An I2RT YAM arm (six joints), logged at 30 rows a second.
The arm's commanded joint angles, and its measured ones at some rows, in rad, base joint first. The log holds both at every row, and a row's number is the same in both.
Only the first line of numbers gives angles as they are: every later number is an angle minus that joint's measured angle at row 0.
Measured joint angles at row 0:
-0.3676 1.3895 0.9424 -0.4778 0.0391 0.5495
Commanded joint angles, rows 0 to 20:
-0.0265 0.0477 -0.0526 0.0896 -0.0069 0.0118
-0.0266 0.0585 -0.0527 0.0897 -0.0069 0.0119
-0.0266 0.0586 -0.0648 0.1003 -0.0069 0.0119
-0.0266 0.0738 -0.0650 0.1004 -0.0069 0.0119
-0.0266 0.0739 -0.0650 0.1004 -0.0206 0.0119
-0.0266 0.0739 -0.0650 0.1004 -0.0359 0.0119
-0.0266 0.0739 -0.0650 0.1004 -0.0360 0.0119
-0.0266 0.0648 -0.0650 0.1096 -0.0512 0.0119
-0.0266 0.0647 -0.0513 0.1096 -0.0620 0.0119
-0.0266 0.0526 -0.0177 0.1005 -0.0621 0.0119
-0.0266 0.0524 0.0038 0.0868 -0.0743 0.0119
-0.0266 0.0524 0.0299 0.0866 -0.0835 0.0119
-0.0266 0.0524 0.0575 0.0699 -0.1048 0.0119
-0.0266 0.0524 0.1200 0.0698 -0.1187 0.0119
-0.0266 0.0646 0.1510 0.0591 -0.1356 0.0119
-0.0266 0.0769 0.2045 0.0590 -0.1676 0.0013
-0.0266 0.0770 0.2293 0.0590 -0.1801 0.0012
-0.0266 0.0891 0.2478 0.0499 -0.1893 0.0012
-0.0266 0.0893 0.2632 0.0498 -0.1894 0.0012
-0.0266 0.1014 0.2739 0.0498 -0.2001 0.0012
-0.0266 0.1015 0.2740 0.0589 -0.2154 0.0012
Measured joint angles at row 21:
-0.0083 0.0923 0.2221 -0.0168 -0.2403 0.0153
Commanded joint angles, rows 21 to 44:
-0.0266 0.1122 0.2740 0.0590 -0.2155 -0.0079
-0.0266 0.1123 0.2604 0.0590 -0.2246 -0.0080
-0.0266 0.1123 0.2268 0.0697 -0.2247 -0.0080
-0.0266 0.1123 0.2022 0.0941 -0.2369 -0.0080
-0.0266 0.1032 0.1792 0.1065 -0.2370 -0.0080
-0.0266 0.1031 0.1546 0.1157 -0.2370 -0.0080
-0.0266 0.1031 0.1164 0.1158 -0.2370 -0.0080
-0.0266 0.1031 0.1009 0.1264 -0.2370 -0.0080
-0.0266 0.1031 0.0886 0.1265 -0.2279 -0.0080
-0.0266 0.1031 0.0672 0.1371 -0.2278 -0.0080
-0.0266 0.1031 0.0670 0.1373 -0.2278 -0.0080
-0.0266 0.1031 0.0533 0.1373 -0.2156 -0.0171
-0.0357 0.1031 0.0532 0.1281 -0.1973 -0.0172
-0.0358 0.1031 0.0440 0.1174 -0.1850 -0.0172
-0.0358 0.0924 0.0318 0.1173 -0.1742 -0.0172
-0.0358 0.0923 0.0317 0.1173 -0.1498 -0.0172
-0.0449 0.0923 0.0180 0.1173 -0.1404 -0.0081
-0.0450 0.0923 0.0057 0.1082 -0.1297 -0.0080
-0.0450 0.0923 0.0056 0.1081 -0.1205 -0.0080
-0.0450 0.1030 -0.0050 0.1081 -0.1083 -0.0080
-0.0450 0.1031 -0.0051 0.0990 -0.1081 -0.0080
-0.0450 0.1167 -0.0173 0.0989 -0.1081 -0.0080
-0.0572 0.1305 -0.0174 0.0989 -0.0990 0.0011
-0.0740 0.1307 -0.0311 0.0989 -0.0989 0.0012
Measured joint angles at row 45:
-0.0255 0.1148 -0.0160 0.0492 -0.1999 0.0054
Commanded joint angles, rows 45 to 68:
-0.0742 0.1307 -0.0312 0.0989 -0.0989 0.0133
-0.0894 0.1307 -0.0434 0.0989 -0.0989 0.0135
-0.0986 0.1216 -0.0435 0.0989 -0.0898 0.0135
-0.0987 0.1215 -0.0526 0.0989 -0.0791 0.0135
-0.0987 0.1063 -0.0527 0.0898 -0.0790 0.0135
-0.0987 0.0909 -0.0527 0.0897 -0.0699 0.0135
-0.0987 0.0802 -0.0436 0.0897 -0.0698 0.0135
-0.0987 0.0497 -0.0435 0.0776 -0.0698 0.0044
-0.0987 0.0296 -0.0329 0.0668 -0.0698 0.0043
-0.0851 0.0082 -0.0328 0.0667 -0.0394 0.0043
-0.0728 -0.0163 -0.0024 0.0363 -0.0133 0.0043
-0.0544 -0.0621 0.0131 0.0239 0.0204 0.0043
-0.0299 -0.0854 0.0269 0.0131 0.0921 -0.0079
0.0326 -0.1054 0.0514 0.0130 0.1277 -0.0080
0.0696 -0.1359 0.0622 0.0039 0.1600 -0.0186
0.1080 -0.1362 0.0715 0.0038 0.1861 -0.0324
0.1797 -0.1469 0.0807 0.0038 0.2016 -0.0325
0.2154 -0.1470 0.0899 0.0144 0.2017 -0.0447
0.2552 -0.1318 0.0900 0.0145 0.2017 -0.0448
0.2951 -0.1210 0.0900 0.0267 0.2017 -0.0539
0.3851 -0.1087 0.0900 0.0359 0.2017 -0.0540
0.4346 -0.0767 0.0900 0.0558 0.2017 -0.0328
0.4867 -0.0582 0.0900 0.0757 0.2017 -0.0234
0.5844 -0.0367 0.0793 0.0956 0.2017 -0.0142
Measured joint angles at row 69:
0.4384 -0.0908 0.0782 0.0549 0.1686 -0.0229
